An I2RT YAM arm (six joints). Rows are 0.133 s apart.
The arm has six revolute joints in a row. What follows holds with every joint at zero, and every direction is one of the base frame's.
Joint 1 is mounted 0.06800 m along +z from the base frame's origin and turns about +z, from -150.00 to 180.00 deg.
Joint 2 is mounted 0.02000 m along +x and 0.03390 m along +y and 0.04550 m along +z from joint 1 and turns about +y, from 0.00 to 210.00 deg.
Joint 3 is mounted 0.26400 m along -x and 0.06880 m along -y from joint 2 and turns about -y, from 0.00 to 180.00 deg.
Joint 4 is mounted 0.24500 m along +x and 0.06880 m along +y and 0.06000 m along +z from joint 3 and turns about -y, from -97.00 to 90.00 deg.
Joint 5 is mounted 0.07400 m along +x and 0.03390 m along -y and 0.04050 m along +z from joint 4 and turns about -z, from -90.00 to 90.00 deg.
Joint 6 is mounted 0.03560 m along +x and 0.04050 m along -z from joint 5 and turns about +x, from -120.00 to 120.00 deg.
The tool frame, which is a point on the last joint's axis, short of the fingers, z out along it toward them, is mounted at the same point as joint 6; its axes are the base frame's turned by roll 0.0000, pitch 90.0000 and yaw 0.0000 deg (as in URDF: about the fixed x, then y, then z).
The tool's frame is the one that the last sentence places.
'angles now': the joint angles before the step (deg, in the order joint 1, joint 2, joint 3, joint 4, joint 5, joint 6). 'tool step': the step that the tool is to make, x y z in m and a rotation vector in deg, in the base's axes. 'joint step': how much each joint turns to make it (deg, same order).
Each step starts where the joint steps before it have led.
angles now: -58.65 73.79 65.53 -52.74 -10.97 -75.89
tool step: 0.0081 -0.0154 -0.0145 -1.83 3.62 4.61
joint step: -0.06 4.16 0.11 2.63 1.35 -6.13
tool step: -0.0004 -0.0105 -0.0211 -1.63 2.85 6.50
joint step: -1.28 2.59 -2.43 3.49 -0.58 -8.55
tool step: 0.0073 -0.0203 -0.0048 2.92 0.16 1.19
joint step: -0.98 5.83 4.52 -1.59 -2.09 -1.46
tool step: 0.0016 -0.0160 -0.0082 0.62 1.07 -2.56
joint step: -1.04 3.67 1.84 1.01 1.18 1.18
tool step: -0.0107 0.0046 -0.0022 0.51 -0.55 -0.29
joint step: -1.51 -1.78 -2.23 0.06 -1.13 -0.87
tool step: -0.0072 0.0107 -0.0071 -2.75 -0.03 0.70
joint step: -0.24 -3.39 -5.16 3.97 0.73 -1.36
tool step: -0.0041 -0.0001 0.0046 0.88 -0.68 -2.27
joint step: -0.78 -0.50 0.63 -1.25 -0.30 1.81
